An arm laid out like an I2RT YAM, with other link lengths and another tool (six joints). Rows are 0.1 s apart.
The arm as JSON. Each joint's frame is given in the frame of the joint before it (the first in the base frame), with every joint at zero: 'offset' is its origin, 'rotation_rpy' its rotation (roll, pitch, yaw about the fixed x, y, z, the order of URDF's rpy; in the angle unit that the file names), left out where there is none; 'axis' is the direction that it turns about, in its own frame. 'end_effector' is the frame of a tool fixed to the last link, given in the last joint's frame.
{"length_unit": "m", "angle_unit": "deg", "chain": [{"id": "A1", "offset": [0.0, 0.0, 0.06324], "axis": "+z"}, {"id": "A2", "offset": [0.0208, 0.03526, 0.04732], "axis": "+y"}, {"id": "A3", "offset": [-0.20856, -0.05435, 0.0], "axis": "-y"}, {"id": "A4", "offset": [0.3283, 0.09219, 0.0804], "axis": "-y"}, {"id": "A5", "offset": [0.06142, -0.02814, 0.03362], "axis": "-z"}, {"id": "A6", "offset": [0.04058, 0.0, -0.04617], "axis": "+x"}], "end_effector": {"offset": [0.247, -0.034, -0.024], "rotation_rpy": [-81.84, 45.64, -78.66]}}
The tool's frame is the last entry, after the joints.
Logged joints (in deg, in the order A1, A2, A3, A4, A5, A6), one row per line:
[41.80, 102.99, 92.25, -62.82, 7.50, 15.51]
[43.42, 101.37, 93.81, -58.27, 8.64, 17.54]
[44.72, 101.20, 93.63, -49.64, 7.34, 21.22]
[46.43, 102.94, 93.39, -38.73, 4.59, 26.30]
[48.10, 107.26, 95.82, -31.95, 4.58, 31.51]
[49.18, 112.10, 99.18, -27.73, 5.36, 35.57]
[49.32, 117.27, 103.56, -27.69, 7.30, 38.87]
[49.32, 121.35, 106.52, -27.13, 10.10, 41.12]
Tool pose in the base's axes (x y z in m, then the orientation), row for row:
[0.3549, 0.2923, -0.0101, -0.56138, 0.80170, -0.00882, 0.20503]
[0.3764, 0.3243, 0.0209, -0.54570, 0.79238, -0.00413, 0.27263]
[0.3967, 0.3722, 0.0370, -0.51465, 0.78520, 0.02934, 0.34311]
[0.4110, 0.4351, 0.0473, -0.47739, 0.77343, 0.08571, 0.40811]
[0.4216, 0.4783, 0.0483, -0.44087, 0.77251, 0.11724, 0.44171]
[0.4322, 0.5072, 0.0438, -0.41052, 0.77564, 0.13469, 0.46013]
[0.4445, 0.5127, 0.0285, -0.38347, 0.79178, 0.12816, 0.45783]
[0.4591, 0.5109, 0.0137, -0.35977, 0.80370, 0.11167, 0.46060]
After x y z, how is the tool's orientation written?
As a quaternion, x y z w.
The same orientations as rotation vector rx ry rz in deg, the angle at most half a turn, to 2 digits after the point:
[-89.67, 128.06, -1.41]
[-84.15, 122.18, -0.64]
[-76.64, 116.92, 4.37]
[-68.94, 111.68, 12.38]
[-62.69, 109.85, 16.67]
[-57.89, 109.38, 18.99]
[-54.13, 111.78, 18.09]
[-50.73, 113.32, 15.74]

